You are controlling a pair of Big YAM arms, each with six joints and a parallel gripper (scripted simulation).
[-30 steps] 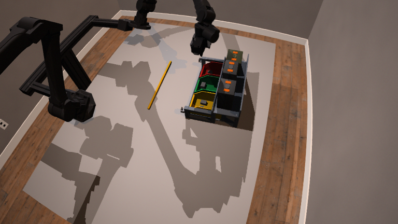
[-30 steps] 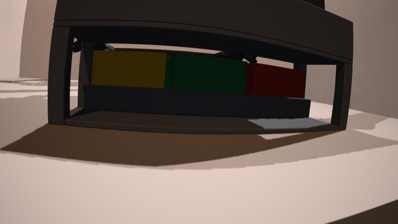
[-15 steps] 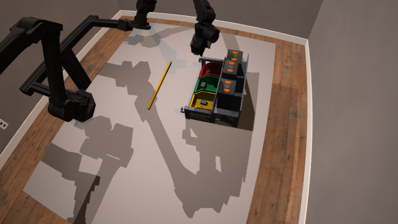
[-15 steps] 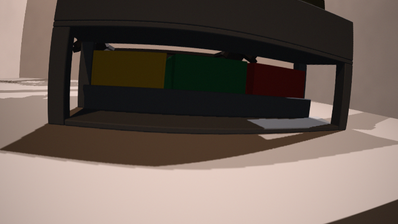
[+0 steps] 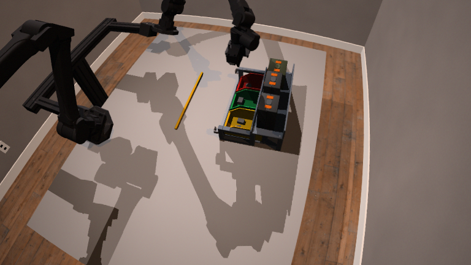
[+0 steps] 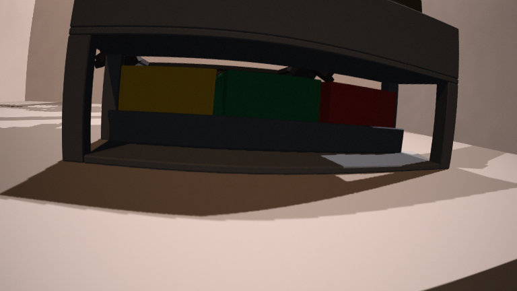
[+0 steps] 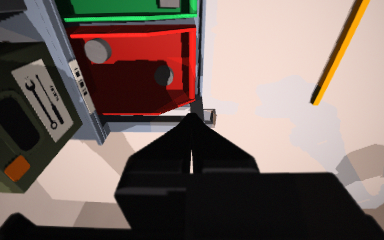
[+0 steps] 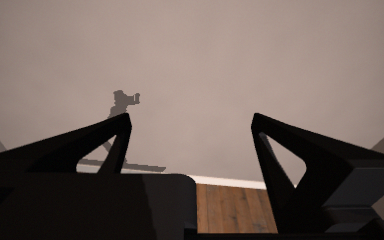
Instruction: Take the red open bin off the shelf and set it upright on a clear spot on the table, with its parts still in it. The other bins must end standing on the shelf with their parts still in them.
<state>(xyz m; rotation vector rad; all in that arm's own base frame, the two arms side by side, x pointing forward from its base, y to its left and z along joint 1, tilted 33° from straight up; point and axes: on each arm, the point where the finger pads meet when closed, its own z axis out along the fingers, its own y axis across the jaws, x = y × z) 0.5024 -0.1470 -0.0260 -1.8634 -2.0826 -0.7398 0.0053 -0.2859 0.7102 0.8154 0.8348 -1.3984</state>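
Right now my left hand is 8 cm short of the red open bin and 13 cm above it. From my left hand the other things lie so: grey shelf (11 cm ahead, 11 cm to the right, 10 cm below); green bin (8 cm ahead, 11 cm to the right, 13 cm below).
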